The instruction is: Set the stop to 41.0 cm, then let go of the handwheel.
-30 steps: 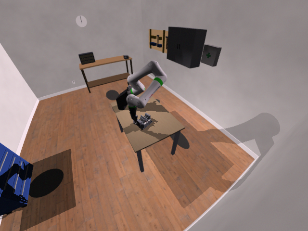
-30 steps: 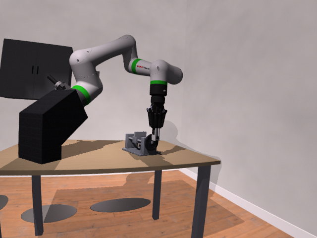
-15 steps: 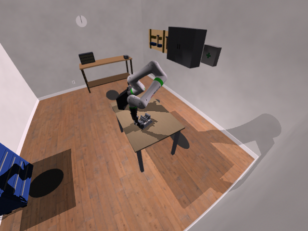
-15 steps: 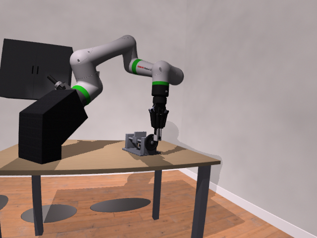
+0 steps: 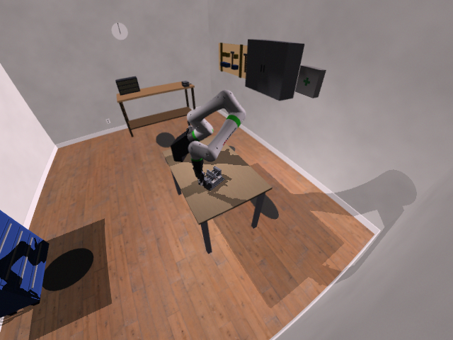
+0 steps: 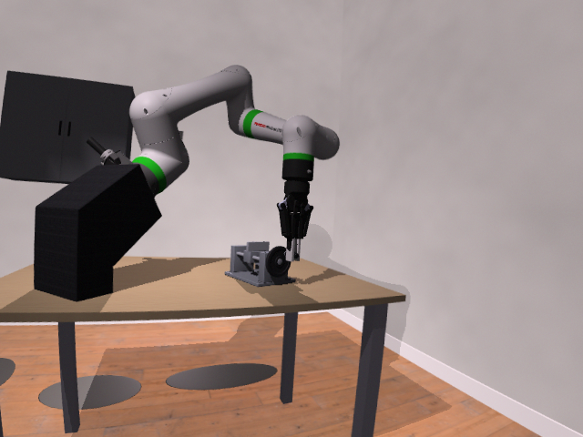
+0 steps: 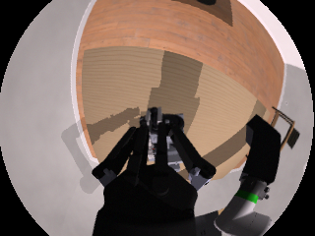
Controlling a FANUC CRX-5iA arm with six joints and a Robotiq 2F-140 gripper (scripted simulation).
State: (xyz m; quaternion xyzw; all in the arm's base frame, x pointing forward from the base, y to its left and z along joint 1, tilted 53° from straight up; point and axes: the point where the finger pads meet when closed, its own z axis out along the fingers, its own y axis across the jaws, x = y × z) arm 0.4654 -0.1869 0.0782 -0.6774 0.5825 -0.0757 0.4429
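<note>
Now: the black handwheel 10 mm behind my hand, 10 mm to the left of it and 20 mm below it. Round my hand: grey stop 70 mm behind, 130 mm to the left, 20 mm below.
</note>
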